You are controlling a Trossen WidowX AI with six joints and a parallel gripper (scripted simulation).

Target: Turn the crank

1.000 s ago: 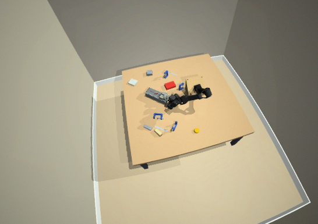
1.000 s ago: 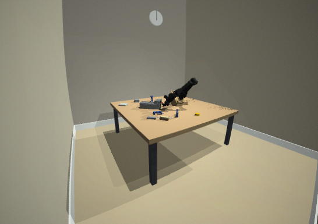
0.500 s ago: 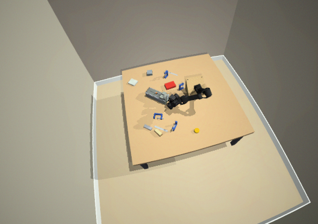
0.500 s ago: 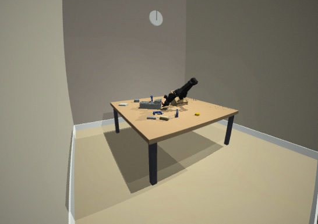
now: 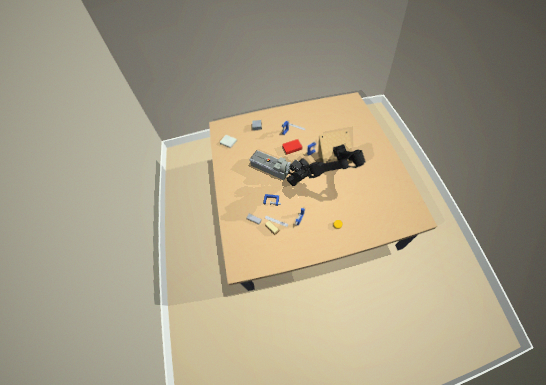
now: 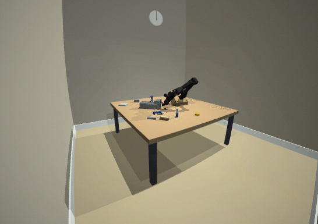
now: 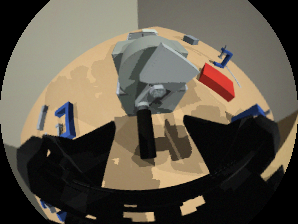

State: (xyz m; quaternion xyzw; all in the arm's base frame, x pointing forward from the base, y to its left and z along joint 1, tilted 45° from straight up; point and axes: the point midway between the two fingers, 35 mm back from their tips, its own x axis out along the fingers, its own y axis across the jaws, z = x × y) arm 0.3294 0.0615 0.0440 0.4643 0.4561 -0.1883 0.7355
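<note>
My gripper tip is now 1 cm past the dark crank handle, 2 cm to the right of it and 1 cm below it. From my gripper tip the other things lie so: red pointer 12 cm ahead, 12 cm to the right, 3 cm above; tan block 20 cm ahead, 32 cm to the left, 4 cm below; yellow disc 19 cm behind, 40 cm to the left, 4 cm below.
</note>
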